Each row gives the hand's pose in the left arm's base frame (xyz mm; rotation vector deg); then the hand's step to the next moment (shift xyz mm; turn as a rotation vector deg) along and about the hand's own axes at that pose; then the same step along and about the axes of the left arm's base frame.
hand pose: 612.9 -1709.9 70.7 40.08 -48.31 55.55
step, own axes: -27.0 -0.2 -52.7 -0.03 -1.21 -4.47
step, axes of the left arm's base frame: 7.1 31.8 -49.5 2.38 3.15 -2.42
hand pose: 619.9 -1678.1 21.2 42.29 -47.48 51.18
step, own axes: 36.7 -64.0 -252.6 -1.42 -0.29 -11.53
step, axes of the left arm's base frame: 145.2 193.7 -103.2 3.16 8.86 -6.82
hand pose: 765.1 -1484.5 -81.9 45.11 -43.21 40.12
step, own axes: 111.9 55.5 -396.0 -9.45 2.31 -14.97
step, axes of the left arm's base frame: 144.4 380.4 -82.6 -2.10 10.90 -13.98
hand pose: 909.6 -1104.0 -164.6 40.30 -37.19 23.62
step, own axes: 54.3 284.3 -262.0 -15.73 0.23 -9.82
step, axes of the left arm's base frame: -10.5 390.0 14.9 -7.63 4.99 -16.15
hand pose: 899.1 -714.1 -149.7 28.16 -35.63 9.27
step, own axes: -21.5 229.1 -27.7 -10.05 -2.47 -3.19
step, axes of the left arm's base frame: -69.2 213.6 57.6 -5.72 -0.60 -9.18
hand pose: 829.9 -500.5 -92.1 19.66 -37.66 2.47
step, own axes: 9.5 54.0 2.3 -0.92 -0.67 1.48
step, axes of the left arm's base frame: -1.8 49.5 23.6 -1.51 -1.05 0.33
